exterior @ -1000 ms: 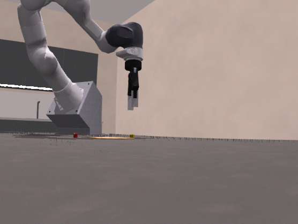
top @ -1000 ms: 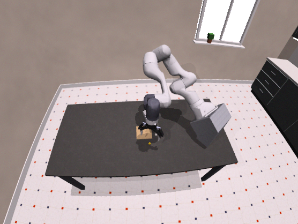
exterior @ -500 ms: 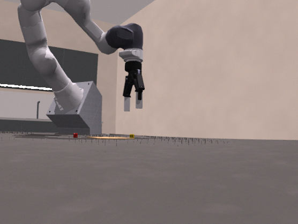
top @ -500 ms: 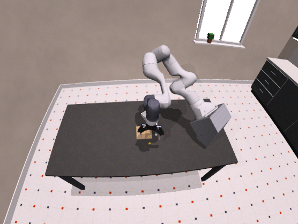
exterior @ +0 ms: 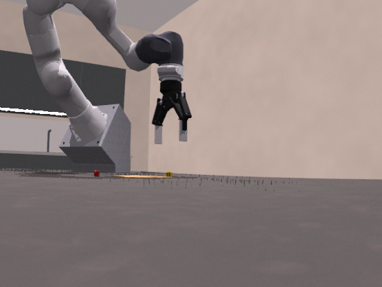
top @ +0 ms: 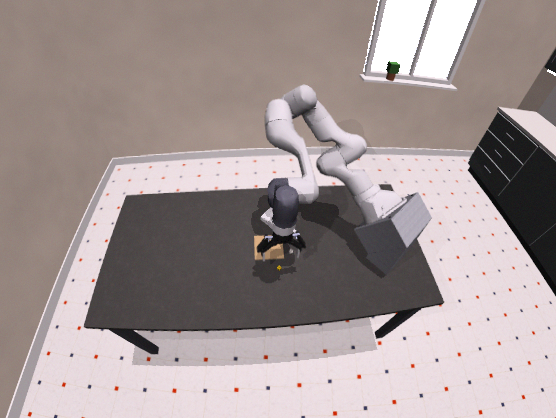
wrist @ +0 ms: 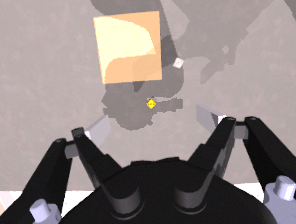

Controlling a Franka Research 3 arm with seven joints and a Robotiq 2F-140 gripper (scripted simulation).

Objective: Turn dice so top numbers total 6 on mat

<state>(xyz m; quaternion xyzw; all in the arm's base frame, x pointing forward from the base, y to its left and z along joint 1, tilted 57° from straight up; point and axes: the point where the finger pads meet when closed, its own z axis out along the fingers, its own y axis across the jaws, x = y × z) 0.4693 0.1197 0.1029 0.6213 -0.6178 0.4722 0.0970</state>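
Now: hand 120 mm above the yellow die. Round my hand: tan mat (130 mm to the right, 120 mm below); red die (220 mm to the right, 120 mm below, 110 mm behind); white die (120 mm below, 90 mm behind, 70 mm to the right).
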